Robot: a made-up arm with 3 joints. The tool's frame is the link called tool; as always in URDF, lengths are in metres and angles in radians.
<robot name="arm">
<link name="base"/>
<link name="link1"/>
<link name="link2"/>
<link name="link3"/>
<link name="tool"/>
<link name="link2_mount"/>
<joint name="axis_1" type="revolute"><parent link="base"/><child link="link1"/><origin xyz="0.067 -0.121 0.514" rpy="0 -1.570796 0"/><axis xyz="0 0 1"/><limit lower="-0.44" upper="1.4" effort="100" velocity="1"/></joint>
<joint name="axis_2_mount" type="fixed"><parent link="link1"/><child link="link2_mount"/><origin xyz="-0.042 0.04 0.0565" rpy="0 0 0"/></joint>
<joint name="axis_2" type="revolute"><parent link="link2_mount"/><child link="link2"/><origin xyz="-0.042 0.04 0.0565" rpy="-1.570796 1.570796 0"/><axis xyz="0 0 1"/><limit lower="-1.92" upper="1.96" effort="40" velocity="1.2"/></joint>
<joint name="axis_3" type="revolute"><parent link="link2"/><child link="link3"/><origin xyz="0.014 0.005 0.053" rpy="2.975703 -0.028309 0.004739"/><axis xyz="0 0 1"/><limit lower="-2.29" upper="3.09" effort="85" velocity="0.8"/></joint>
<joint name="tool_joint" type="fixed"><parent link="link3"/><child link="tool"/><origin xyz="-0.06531 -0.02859 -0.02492" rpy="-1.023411 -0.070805 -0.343"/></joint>
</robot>
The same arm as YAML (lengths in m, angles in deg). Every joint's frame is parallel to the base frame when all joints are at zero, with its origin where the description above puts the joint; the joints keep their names.
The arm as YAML. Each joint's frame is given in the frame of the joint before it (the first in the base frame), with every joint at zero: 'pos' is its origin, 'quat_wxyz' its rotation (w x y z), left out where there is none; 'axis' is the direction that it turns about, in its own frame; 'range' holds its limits. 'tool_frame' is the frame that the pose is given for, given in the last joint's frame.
length_unit: m
angle_unit: deg
joints:
  - joint: axis_1
    pos: [0.067, -0.121, 0.514]
    axis: [-1.0, 0.0, 0.0]
    range: [-25.21, 80.21]
  - joint: axis_2
    pos: [-0.113, 0.08, -0.084]
    axis: [0.0, 1.0, 0.0]
    range: [-110.01, 112.3]
  - joint: axis_3
    pos: [0.014, 0.053, -0.005]
    axis: [0.028699, -0.985877, 0.164996]
    range: [-131.21, 177.04]
tool_frame:
  pos: [-0.066, 0.018, -0.032]
  quat_wxyz: [0.968847, 0.17847, 0.152486, -0.078939]

